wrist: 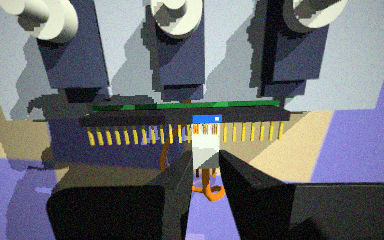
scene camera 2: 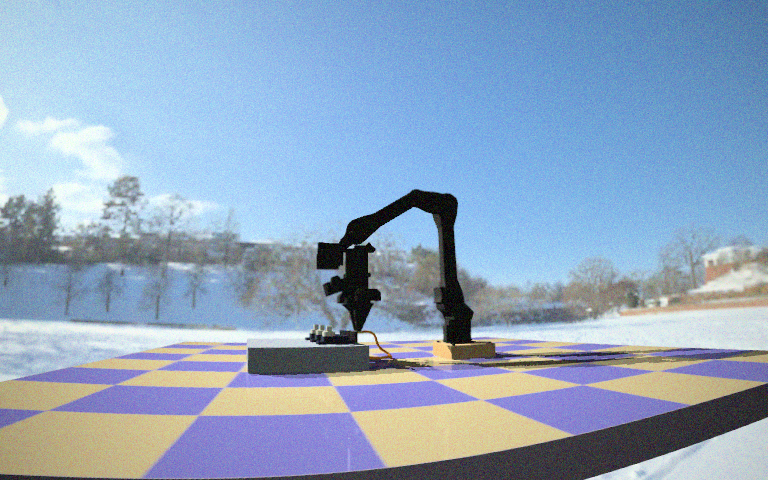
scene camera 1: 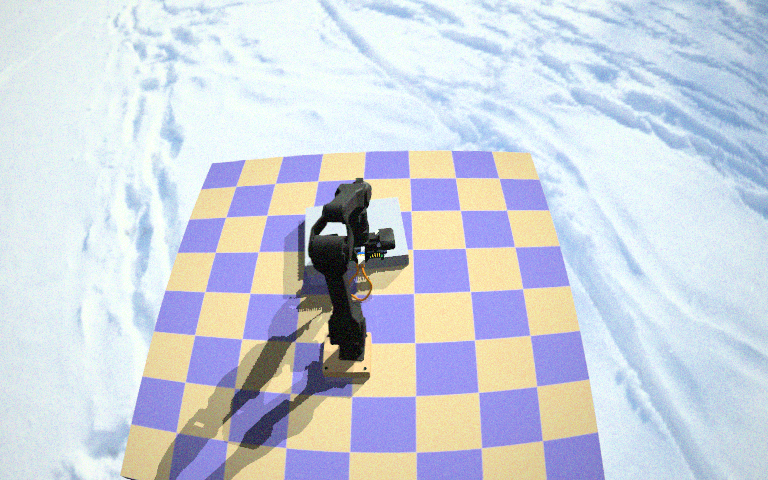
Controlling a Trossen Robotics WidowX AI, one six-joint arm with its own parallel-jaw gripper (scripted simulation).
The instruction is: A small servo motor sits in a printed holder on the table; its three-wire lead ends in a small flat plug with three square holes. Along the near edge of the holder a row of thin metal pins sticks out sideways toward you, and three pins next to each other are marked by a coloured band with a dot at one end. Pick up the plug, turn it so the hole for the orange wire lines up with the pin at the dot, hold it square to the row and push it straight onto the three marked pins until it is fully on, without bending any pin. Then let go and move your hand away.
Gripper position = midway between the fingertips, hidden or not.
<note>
In view: the gripper (scene camera 2: 357, 331).
The gripper shows as well in the wrist view (wrist: 205, 156) and in scene camera 1 (scene camera 1: 361, 261).
</note>
